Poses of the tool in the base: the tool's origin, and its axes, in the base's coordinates. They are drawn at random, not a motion.
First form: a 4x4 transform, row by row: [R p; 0 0 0 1], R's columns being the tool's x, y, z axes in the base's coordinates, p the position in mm. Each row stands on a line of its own.
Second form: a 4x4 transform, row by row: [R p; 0 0 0 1], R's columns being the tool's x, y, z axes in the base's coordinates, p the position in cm. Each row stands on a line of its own. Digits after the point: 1 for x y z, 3 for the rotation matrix.
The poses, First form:
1:
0.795, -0.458, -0.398, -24
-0.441, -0.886, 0.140, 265
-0.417, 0.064, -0.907, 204
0, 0, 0, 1
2:
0.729, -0.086, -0.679, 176
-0.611, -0.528, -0.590, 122
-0.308, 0.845, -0.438, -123
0, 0, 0, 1
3:
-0.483, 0.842, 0.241, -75
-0.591, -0.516, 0.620, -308
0.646, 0.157, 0.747, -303
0, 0, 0, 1
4:
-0.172, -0.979, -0.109, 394
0.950, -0.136, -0.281, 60
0.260, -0.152, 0.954, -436
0, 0, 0, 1
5:
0.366, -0.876, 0.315, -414
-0.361, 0.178, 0.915, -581
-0.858, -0.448, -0.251, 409
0, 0, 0, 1
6:
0.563, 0.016, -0.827, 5
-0.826, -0.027, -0.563, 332
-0.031, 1.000, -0.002, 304
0, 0, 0, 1
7:
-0.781, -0.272, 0.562, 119
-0.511, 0.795, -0.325, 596
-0.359, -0.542, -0.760, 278
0, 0, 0, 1
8:
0.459, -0.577, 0.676, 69
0.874, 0.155, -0.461, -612
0.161, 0.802, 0.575, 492
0, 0, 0, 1
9:
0.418, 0.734, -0.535, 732
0.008, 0.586, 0.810, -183
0.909, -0.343, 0.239, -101
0, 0, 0, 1
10:
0.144, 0.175, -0.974, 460
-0.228, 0.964, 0.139, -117
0.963, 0.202, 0.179, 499
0, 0, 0, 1
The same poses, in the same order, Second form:
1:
0.795, -0.458, -0.398, -2.4
-0.441, -0.886, 0.140, 26.5
-0.417, 0.064, -0.907, 20.4
0, 0, 0, 1

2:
0.729, -0.086, -0.679, 17.6
-0.611, -0.528, -0.590, 12.2
-0.308, 0.845, -0.438, -12.3
0, 0, 0, 1

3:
-0.483, 0.842, 0.241, -7.5
-0.591, -0.516, 0.620, -30.8
0.646, 0.157, 0.747, -30.3
0, 0, 0, 1

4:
-0.172, -0.979, -0.109, 39.4
0.950, -0.136, -0.281, 6.0
0.260, -0.152, 0.954, -43.6
0, 0, 0, 1

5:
0.366, -0.876, 0.315, -41.4
-0.361, 0.178, 0.915, -58.1
-0.858, -0.448, -0.251, 40.9
0, 0, 0, 1

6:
0.563, 0.016, -0.827, 0.5
-0.826, -0.027, -0.563, 33.2
-0.031, 1.000, -0.002, 30.4
0, 0, 0, 1

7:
-0.781, -0.272, 0.562, 11.9
-0.511, 0.795, -0.325, 59.6
-0.359, -0.542, -0.760, 27.8
0, 0, 0, 1

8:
0.459, -0.577, 0.676, 6.9
0.874, 0.155, -0.461, -61.2
0.161, 0.802, 0.575, 49.2
0, 0, 0, 1

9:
0.418, 0.734, -0.535, 73.2
0.008, 0.586, 0.810, -18.3
0.909, -0.343, 0.239, -10.1
0, 0, 0, 1

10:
0.144, 0.175, -0.974, 46.0
-0.228, 0.964, 0.139, -11.7
0.963, 0.202, 0.179, 49.9
0, 0, 0, 1

